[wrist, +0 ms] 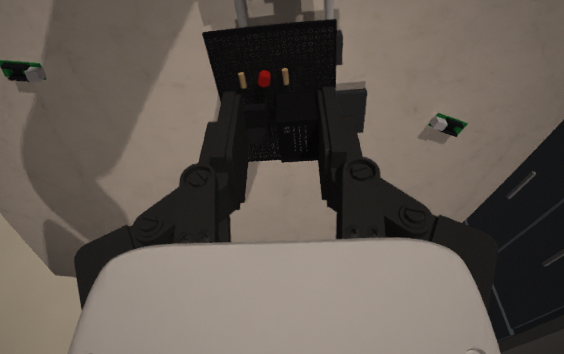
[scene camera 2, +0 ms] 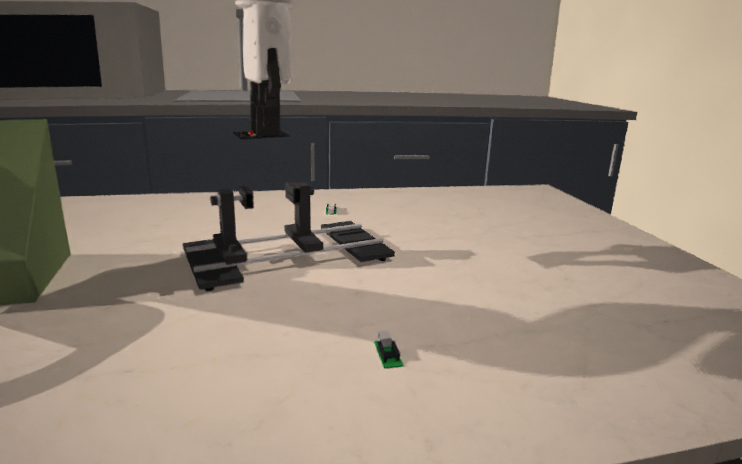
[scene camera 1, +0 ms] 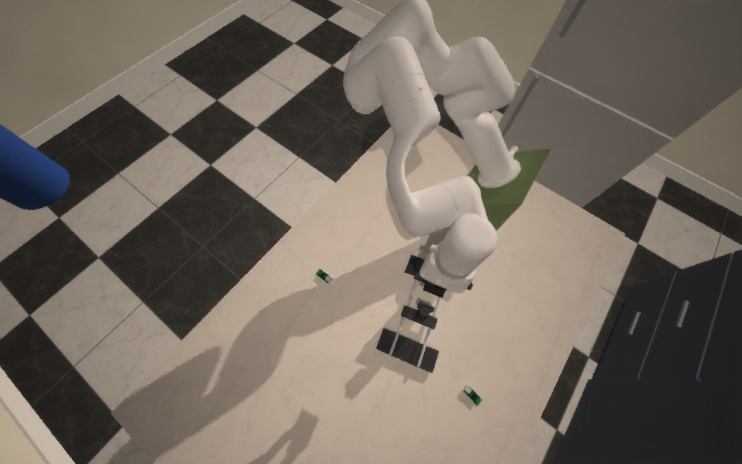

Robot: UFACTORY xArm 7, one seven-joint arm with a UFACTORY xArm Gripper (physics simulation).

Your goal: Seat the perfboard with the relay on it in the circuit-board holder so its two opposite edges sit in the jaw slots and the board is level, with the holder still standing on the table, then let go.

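Places are measured from the arm's base along level axes (x down, y left, z ahead), in centimetres.
Pixels of known places: gripper, between the fingertips: (wrist: pixel 280 114) (scene camera 2: pixel 264 133) (scene camera 1: pixel 436 283); arm's base, origin of its link: (scene camera 1: pixel 498 174).
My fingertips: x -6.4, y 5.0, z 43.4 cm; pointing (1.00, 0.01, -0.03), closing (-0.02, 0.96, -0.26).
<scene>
Ahead of a thing's pixels: the offset from my fingertips to its top centre.
The black perfboard @(dx -1.9, dy -0.2, dz -0.6 cm) (scene camera 2: pixel 240 134) (wrist: pixel 272 50) carries a black relay @(dx -1.9, dy +0.7, dz -0.2 cm) (wrist: pixel 297 131), a red part and two tan pins. My gripper (scene camera 2: pixel 266 131) (wrist: pixel 280 114) is shut on the perfboard with the relay, one finger on each side of the parts. The board looks about level in scene camera 2 and hangs well above the jaws, touching nothing below. The circuit-board holder @(dx +8.2, dy +1.3, dz +2.8 cm) (scene camera 1: pixel 406 350) (scene camera 2: pixel 355 240) (wrist: pixel 352 107) stands upright on the table, with a left jaw post @(dx +8.2, dy -1.5, dz -5.9 cm) (scene camera 2: pixel 227 218) and a right jaw post @(dx +8.2, dy +2.2, dz +5.3 cm) (scene camera 2: pixel 302 213) on its rods. In scene camera 1 the arm hides the fingers and part of the holder.
Two small green circuit boards @(dx +18.6, dy -27.3, dz +13.6 cm) (scene camera 1: pixel 323 275) @(dx +18.6, dy +25.4, dz +11.8 cm) (scene camera 1: pixel 472 395) (scene camera 2: pixel 388 352) (scene camera 2: pixel 331 209) (wrist: pixel 22 72) (wrist: pixel 447 125) lie on the table, one on each side of the holder. A green block (scene camera 1: pixel 514 191) (scene camera 2: pixel 27 218) stands by the arm's base. Dark cabinets (scene camera 2: pixel 404 136) are beyond the table.
</scene>
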